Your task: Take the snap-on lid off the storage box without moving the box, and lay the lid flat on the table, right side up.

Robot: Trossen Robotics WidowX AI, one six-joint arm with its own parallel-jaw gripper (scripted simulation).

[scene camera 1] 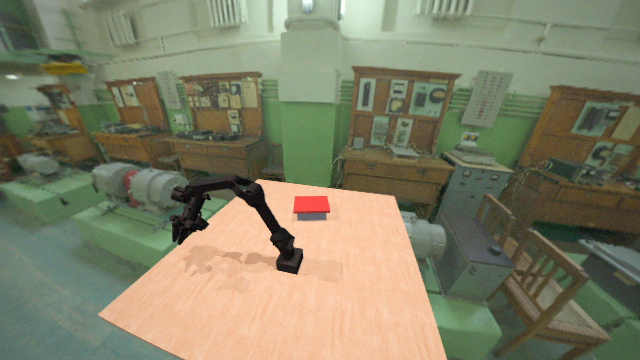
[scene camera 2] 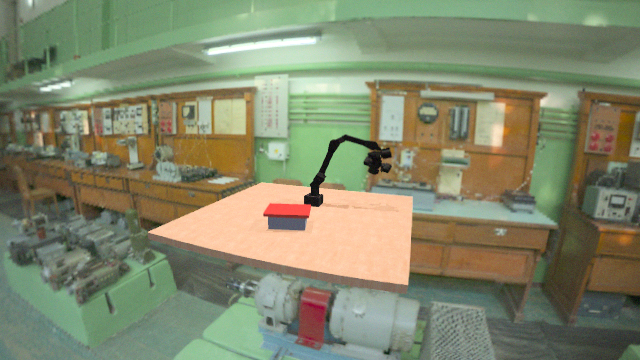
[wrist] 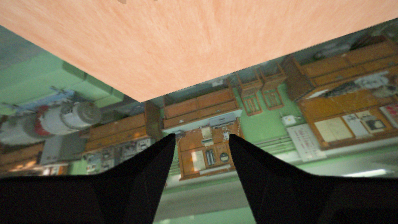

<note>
In view: my gripper (scene camera 1: 176, 243).
My gripper shows as well in the wrist view (wrist: 202, 138).
</note>
